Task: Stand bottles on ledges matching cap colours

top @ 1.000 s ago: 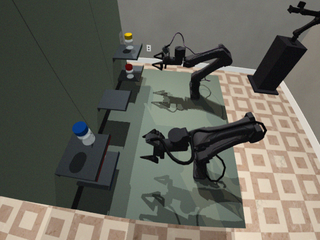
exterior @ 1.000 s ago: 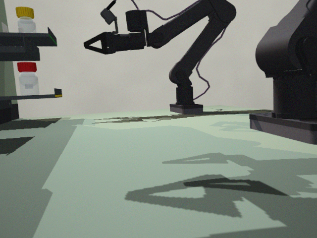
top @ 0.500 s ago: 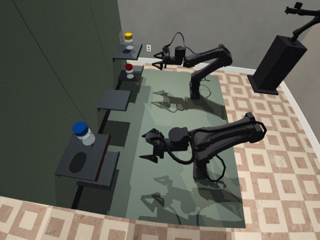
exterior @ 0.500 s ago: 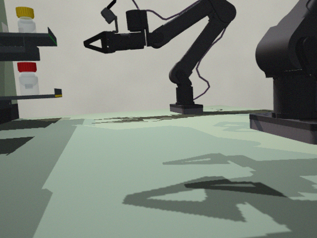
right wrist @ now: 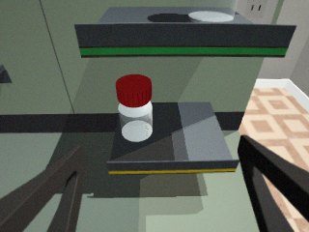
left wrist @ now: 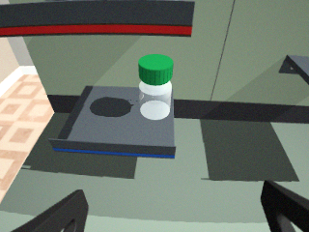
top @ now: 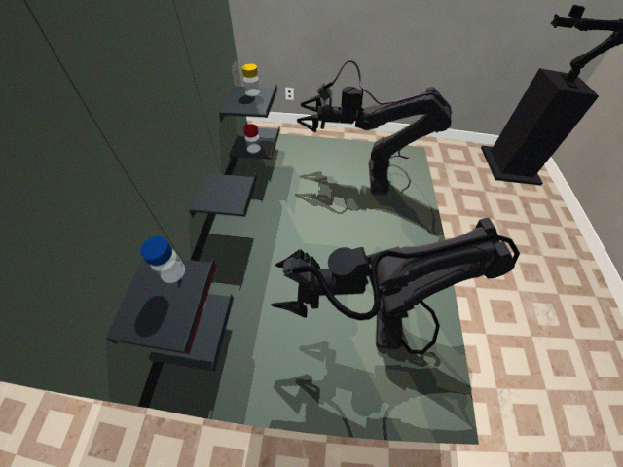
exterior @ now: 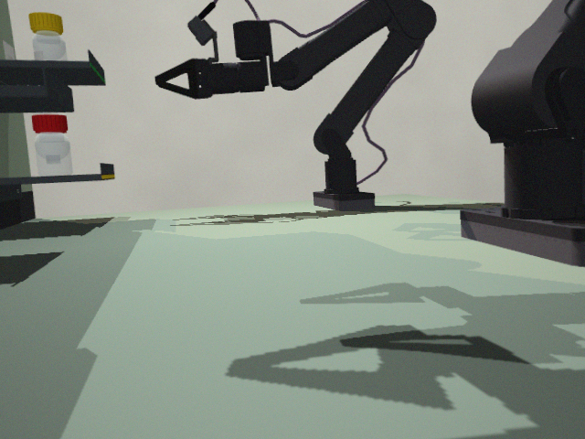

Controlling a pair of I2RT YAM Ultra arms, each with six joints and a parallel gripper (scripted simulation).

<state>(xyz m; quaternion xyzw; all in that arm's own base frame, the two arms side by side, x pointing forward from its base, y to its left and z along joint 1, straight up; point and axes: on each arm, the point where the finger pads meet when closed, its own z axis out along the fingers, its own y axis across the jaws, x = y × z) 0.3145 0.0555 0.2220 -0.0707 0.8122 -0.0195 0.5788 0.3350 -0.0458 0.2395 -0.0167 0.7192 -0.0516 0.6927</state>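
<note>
The yellow-capped bottle lies 200 mm ahead of my right hand, 80 mm to the right of it and 70 mm above it. Round my right hand: blue-capped bottle: 700 mm to the left, 210 mm ahead, 70 mm above; then red-capped bottle: 190 mm ahead, 120 mm below, 30 mm to the left; then green-capped bottle: 700 mm to the left, 220 mm ahead, 120 mm below.
The green-capped bottle is 24 cm ahead of my left hand, 10 cm below it and 2 cm to the left of it. Also, from my left hand: blue-capped bottle (23 cm ahead, 9 cm above, 2 cm to the left); then red-capped bottle (66 cm to the right, 21 cm ahead, 10 cm below); then yellow-capped bottle (76 cm to the right, 22 cm ahead, 9 cm above).
</note>
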